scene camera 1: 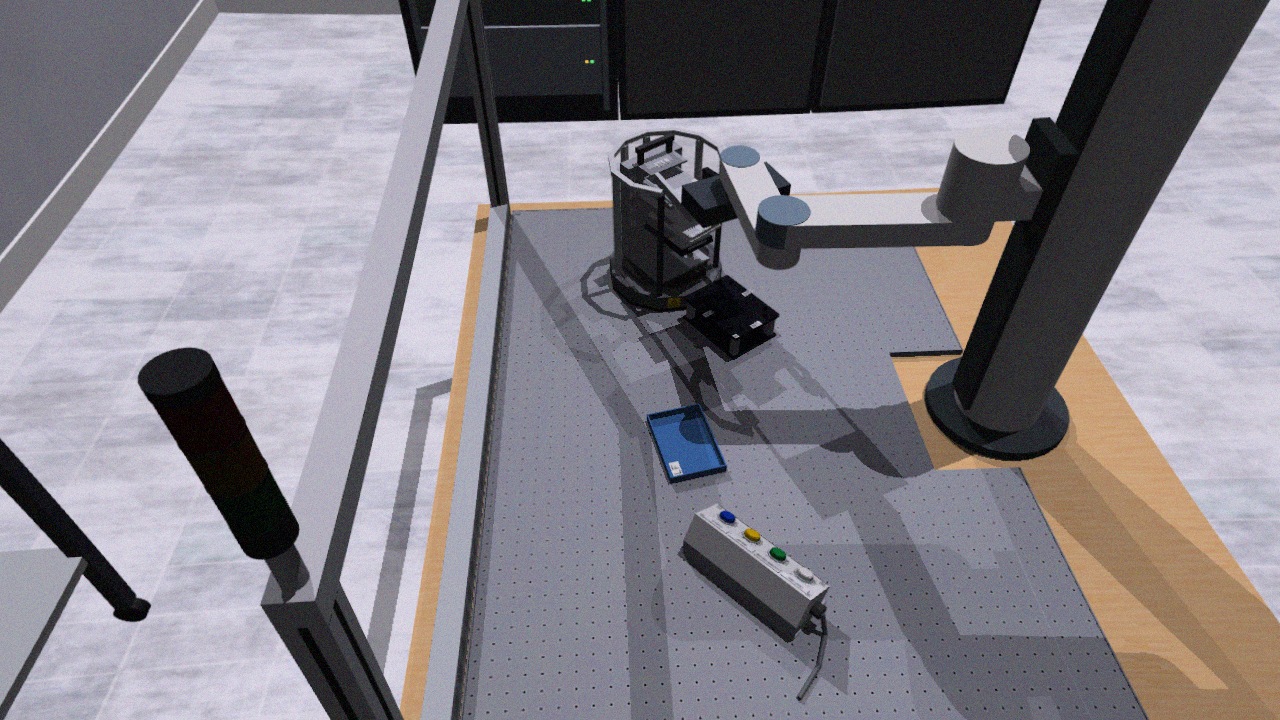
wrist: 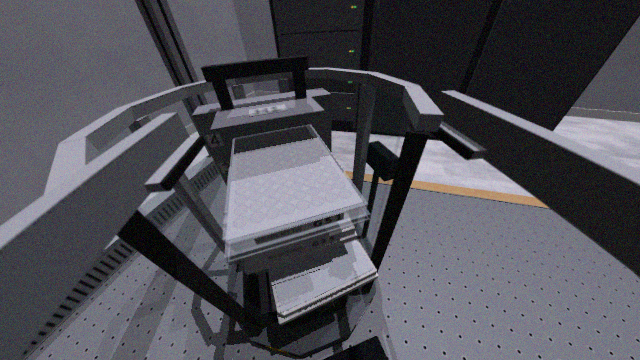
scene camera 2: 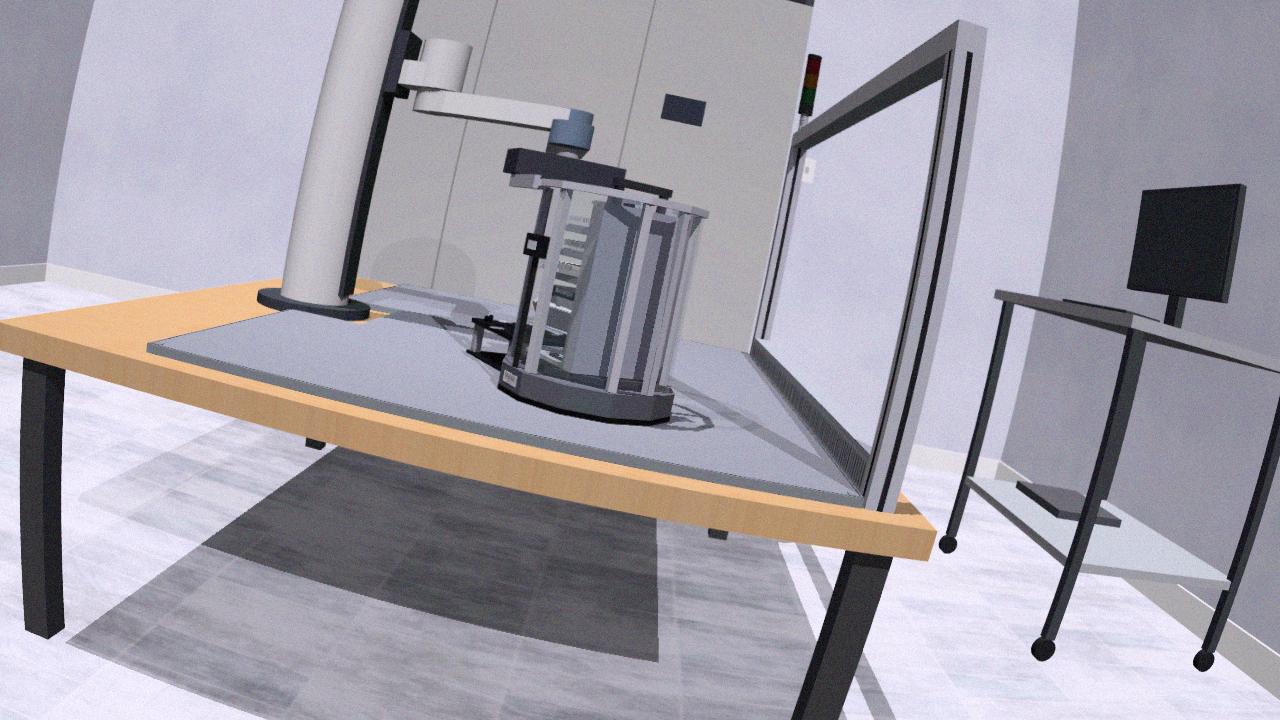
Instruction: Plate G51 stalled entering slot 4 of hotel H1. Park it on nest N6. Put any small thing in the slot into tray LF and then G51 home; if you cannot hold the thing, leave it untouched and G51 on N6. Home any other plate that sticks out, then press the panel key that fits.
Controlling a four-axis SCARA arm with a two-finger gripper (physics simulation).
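Frame: origin at the arm's base, x back, y up, z left, level; centimetres.
Seen in the pictures: gripper, fingertip midpoint: [scene camera 1: 693,166] [wrist: 315,116]; arm's base at its link origin: [scene camera 1: 993,408] [scene camera 2: 312,308].
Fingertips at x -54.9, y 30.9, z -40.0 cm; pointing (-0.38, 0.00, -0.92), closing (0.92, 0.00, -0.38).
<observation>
Offsets run from my fingertips to a thing's top centre. "pt": to the spot under its first point.
My gripper [wrist: 315,116] is open and empty in the wrist view, its fingers to the left and right of plate G51, apart from it. Clear-rimmed plate G51 @(dx -3.0, dy -3.9, dz +0.0 cm) [wrist: 292,185] sticks out of hotel H1 @(dx -4.7, dy +2.3, dz -2.9 cm) [scene camera 1: 660,241] [scene camera 2: 581,400] [wrist: 400,200]. Plate G15 @(dx -3.5, dy -7.4, dz -0.6 cm) [wrist: 300,247] is below it, mostly covered. A white plate @(dx -1.5, dy -10.8, dz +1.0 cm) [wrist: 325,287] lower down protrudes toward the camera. No small thing shows in the slot; its inside is hidden. A low black stand [scene camera 1: 732,315] [scene camera 2: 490,327] is at the hotel's front; its label is unreadable. A blue tray @(dx -4.9, dy -27.8, dz +47.1 cm) [scene camera 1: 687,440] lies farther forward.
The key panel @(dx +3.4, dy -21.2, dz +74.7 cm) [scene camera 1: 751,577] has blue, yellow, green and white keys. A framed clear screen [scene camera 1: 487,358] [scene camera 2: 939,223] runs along one table side. The arm's column [scene camera 1: 1056,268] [scene camera 2: 335,161] stands opposite. A black handle @(pt dx -7.2, dy +2.0, dz -5.6 cm) [wrist: 255,66] tops the hotel's back.
</observation>
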